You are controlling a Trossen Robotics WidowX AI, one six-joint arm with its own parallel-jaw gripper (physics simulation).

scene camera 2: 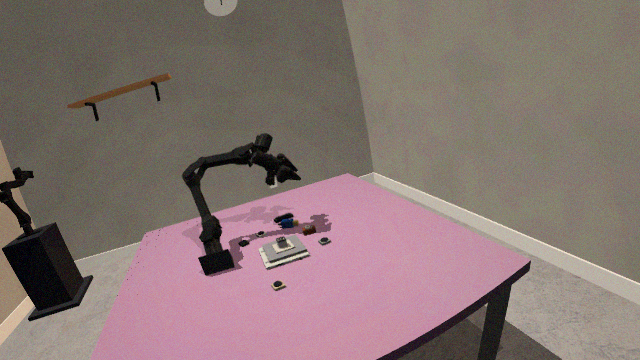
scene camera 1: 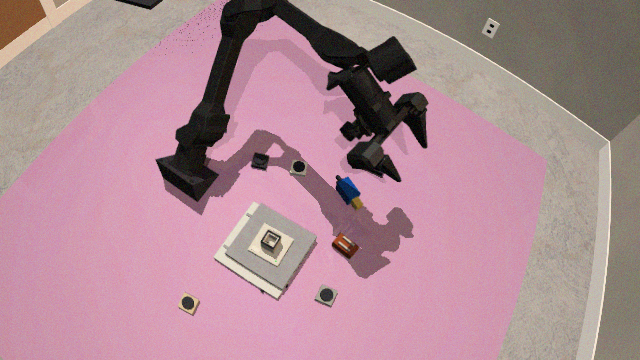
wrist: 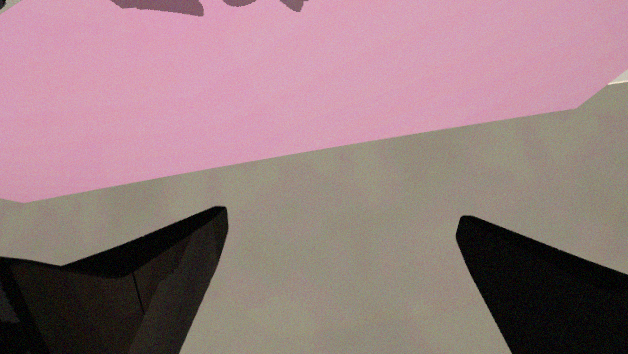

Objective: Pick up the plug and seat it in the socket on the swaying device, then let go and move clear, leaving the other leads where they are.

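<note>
The blue plug (scene camera 1: 347, 190) (scene camera 2: 287, 223) with a yellow tip lies on the pink table. The device has a grey top plate (scene camera 1: 300, 250) (scene camera 2: 299, 243) over a white base. On its cream square stands the socket (scene camera 1: 267, 245) (scene camera 2: 281, 242), a dark square collar with an opening on top. My gripper (scene camera 1: 413, 163) (scene camera 2: 298, 174) (wrist: 344, 223) is open and empty, raised high above the table. In the wrist view, its fingers stand wide apart against the wall and the plug does not show.
A red-orange connector (scene camera 1: 345, 245) (scene camera 2: 309, 230) lies between plug and device. A black elongated thing (scene camera 2: 283, 217) lies just behind the plug. Small pads with dark discs (scene camera 1: 326, 295) (scene camera 1: 188, 303) (scene camera 1: 299, 167) (scene camera 1: 260, 161) stand around the device.
</note>
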